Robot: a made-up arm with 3 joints. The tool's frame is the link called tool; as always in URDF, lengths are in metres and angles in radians. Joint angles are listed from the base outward. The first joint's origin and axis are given. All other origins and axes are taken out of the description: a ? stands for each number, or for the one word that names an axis. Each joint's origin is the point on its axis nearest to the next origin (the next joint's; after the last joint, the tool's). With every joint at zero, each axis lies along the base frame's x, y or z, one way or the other. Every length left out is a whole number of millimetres.
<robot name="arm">
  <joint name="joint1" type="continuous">
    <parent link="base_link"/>
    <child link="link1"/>
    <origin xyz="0.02 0 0.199" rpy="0 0 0"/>
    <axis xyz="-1 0 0"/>
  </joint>
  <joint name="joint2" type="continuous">
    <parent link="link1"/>
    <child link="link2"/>
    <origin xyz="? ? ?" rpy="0 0 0"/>
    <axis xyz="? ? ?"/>
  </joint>
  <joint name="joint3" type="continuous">
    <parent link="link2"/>
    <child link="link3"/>
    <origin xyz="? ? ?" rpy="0 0 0"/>
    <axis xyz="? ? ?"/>
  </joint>
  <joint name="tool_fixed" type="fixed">
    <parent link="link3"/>
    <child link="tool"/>
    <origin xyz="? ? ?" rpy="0 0 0"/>
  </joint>
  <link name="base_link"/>
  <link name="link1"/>
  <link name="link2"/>
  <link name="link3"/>
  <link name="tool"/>
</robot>
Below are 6 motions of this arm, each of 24 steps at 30 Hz.
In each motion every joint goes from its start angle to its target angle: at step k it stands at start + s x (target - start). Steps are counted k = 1, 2, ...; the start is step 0. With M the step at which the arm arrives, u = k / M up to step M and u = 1 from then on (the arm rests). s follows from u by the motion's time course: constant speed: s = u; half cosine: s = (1 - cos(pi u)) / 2; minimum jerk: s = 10 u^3 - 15 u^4 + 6 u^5.
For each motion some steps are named. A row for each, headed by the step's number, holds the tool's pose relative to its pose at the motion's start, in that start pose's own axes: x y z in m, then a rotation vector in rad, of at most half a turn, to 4 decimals.
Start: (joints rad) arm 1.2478 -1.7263 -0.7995
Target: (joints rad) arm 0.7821 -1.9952 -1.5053
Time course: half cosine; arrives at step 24
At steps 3, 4, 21, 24:
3: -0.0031 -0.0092 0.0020 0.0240 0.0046 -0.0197
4: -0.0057 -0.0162 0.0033 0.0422 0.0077 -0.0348
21: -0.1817 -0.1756 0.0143 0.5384 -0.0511 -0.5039
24: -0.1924 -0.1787 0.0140 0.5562 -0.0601 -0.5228

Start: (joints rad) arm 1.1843 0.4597 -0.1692
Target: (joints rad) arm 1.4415 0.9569 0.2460
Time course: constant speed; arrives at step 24
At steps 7, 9, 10, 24:
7: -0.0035 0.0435 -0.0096 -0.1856 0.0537 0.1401
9: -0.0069 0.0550 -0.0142 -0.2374 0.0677 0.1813
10: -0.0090 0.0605 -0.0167 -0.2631 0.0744 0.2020
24: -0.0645 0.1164 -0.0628 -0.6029 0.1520 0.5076

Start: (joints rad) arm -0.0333 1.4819 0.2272
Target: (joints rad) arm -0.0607 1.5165 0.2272
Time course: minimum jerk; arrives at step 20
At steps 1, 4, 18, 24:
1: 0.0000 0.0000 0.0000 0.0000 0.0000 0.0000
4: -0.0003 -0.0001 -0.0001 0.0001 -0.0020 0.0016
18: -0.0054 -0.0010 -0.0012 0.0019 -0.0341 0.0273
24: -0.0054 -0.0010 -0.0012 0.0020 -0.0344 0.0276

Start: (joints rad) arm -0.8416 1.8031 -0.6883
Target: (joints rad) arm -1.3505 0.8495 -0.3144
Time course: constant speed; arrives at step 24
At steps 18, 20, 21, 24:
18: -0.0643 0.1176 -0.0861 -0.2164 -0.6996 -0.4021
20: -0.0613 0.1291 -0.0968 -0.2191 -0.7687 -0.4570
21: -0.0591 0.1347 -0.1017 -0.2187 -0.8023 -0.4851
24: -0.0501 0.1508 -0.1147 -0.2101 -0.8988 -0.5719

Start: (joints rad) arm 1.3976 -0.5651 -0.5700
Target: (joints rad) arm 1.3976 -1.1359 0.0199
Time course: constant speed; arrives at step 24
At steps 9, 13, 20, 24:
9: -0.0156 0.0890 -0.0261 -0.2204 -0.0951 -0.1922
13: -0.0106 0.1260 -0.0430 -0.3170 -0.1238 -0.2847
20: 0.0155 0.1822 -0.0777 -0.4822 -0.1530 -0.4554
24: 0.0394 0.2074 -0.0991 -0.5736 -0.1572 -0.5572

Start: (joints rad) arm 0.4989 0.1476 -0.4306
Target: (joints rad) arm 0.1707 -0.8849 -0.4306
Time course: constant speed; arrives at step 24
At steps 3, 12, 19, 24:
3: -0.0137 0.0014 -0.0059 0.0409 -0.0570 -0.1158
12: -0.0494 0.0164 -0.0256 0.1649 -0.1984 -0.4757
19: -0.0691 0.0381 -0.0395 0.2581 -0.2766 -0.7673
24: -0.0777 0.0574 -0.0469 0.3201 -0.3146 -0.9811

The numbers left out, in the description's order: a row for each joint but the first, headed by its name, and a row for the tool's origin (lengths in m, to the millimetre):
joint2: xyz 0 -0.009 -0.334, axis 0 0 1
joint3: xyz -0.032 0 0, axis -1 0 0
tool: xyz 0 0.056 0.379

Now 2 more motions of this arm.
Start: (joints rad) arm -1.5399 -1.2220 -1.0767
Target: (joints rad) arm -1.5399 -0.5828 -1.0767
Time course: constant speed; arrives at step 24
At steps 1, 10, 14, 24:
1: 0.0082 -0.0004 0.0007 0.0000 0.0234 0.0126
10: 0.0820 0.0011 -0.0021 0.0000 0.2345 0.1263
14: 0.1141 0.0045 -0.0083 0.0000 0.3283 0.1768
24: 0.1895 0.0197 -0.0366 0.0000 0.5628 0.3031

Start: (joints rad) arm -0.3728 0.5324 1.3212
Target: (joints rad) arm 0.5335 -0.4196 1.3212
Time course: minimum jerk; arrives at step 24
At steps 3, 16, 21, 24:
3: 0.0036 0.0035 -0.0043 -0.0126 0.0166 0.0033
16: 0.1247 0.0847 -0.3579 -0.7237 0.7251 -0.0671
21: 0.1368 0.0519 -0.4678 -0.9214 0.8596 -0.1581
24: 0.1376 0.0479 -0.4767 -0.9379 0.8697 -0.1670

